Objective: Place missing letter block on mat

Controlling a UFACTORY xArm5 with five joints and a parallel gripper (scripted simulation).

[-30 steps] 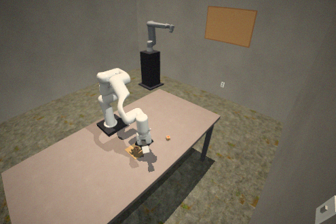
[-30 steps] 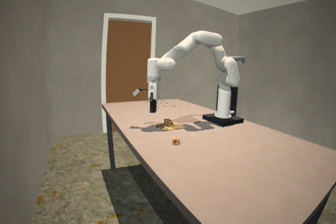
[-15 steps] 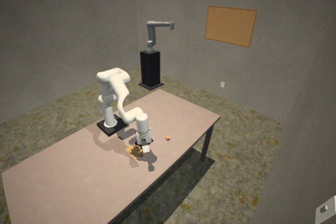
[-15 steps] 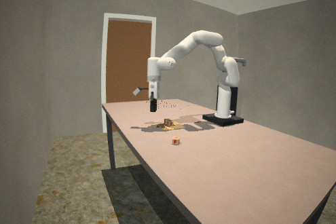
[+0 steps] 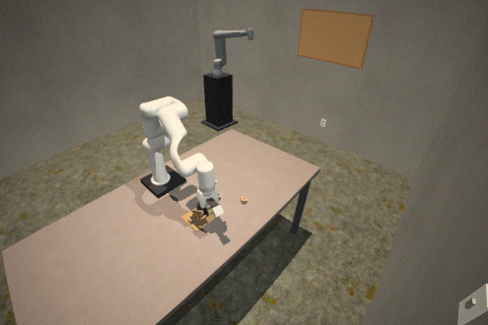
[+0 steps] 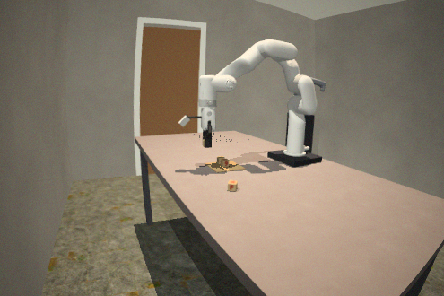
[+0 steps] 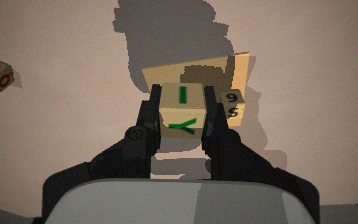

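Now: the red E block 90 mm behind my hand, 10 mm to the right of it and 100 mm below it. Also, from my hand: dark S block 90 mm behind, 60 mm to the right, 100 mm below; then tan letter block 10 mm below; then tan mat 90 mm behind, 10 mm to the right, 120 mm below.
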